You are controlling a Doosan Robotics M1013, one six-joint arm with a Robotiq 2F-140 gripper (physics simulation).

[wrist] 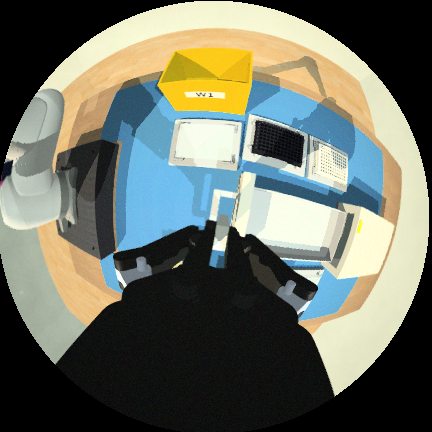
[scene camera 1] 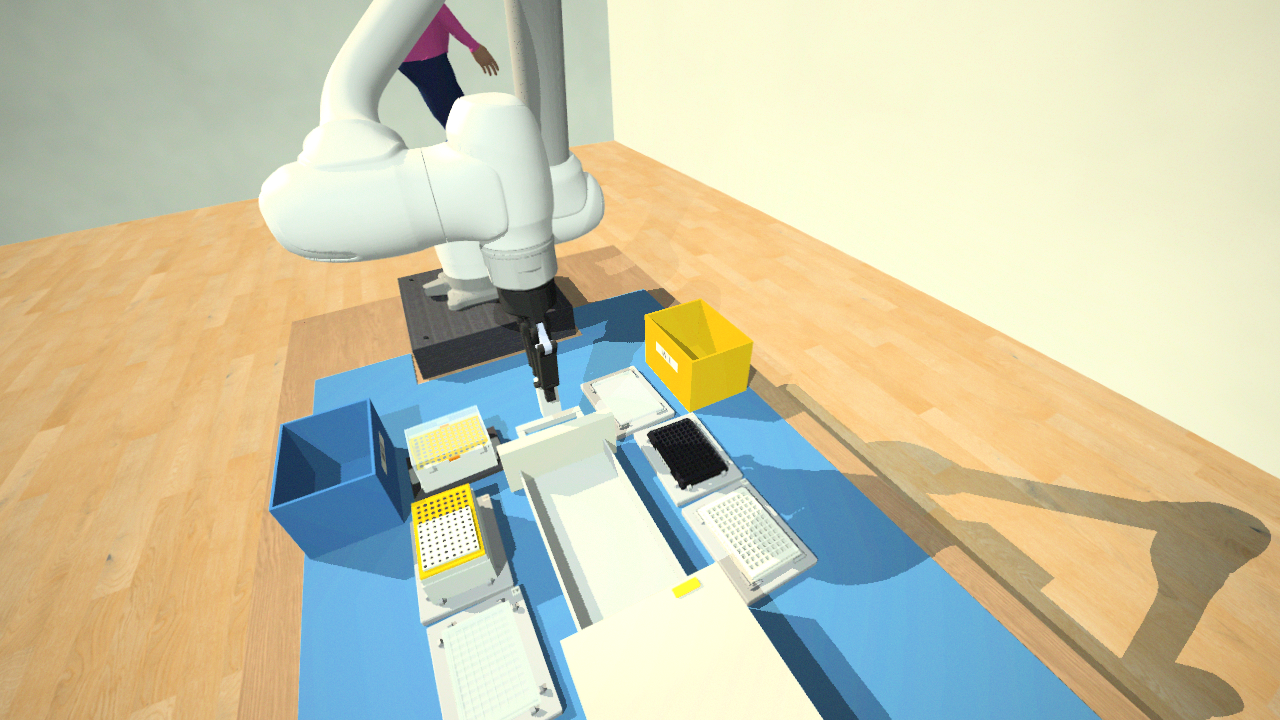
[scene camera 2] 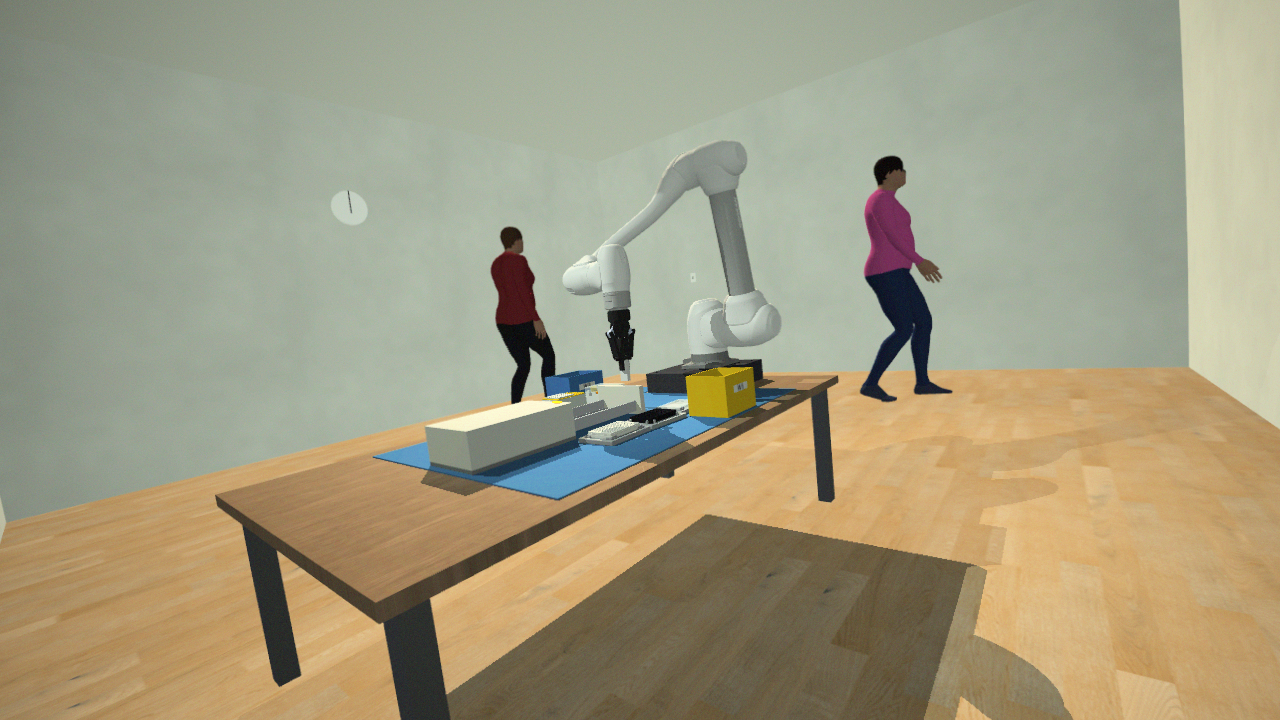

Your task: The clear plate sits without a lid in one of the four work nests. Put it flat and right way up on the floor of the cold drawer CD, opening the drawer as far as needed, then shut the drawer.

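Where they show: gripper, fingertip midpoint: (wrist: 222, 222) (scene camera 1: 551, 411) (scene camera 2: 625, 380); arm's base, link origin: (wrist: 65, 194) (scene camera 1: 481, 284) (scene camera 2: 710, 365).
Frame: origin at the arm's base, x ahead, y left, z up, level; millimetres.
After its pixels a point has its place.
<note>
The clear plate (scene camera 1: 492, 660) @(x 825, y -180, z -52 mm) sits without a lid in the near left nest in scene view 1. The cold drawer CD (scene camera 1: 613, 528) @(x 726, y 21, z -60 mm) (wrist: 295, 220) @(x 724, y 14, z -60 mm) is pulled far out of its white housing (scene camera 1: 689, 667) @(x 957, y 4, z 25 mm) (scene camera 2: 501, 434) @(x 1109, y 88, z -5 mm) (wrist: 367, 245) @(x 977, y -2, z 25 mm). No plate shows on the visible part of its floor. Its upright front (scene camera 1: 572, 443) @(x 584, y 17, z -14 mm) (scene camera 2: 619, 396) @(x 584, y 3, z -18 mm) (wrist: 244, 202) @(x 574, y 40, z 17 mm) carries a white handle (scene camera 1: 547, 421) @(x 529, y -5, z -2 mm) on the robot's side. My gripper (scene camera 1: 549, 401) @(x 542, y 2, z 28 mm) (scene camera 2: 624, 370) @(x 542, y 2, z 28 mm) (wrist: 222, 222) @(x 542, y 2, z 28 mm) is shut and empty, pointing down at the handle on the robot side of the front. Whether the fingertips touch the handle is unclear.
Right of the drawer are a blank white nest (scene camera 1: 629, 396) @(x 483, y 166, z -57 mm), a black plate (scene camera 1: 687, 450) @(x 655, y 190, z -53 mm) and a white plate (scene camera 1: 750, 532) @(x 829, y 188, z -52 mm). Left are a yellow tip box (scene camera 1: 450, 440) @(x 499, y -157, z 0 mm) and a yellow-white rack (scene camera 1: 448, 534) @(x 670, y -189, z -1 mm). A blue bin (scene camera 1: 335, 483) @(x 427, y -356, z -73 mm) and yellow bin W1 (scene camera 1: 699, 358) @(x 428, y 361, z -75 mm) stand outside them.
</note>
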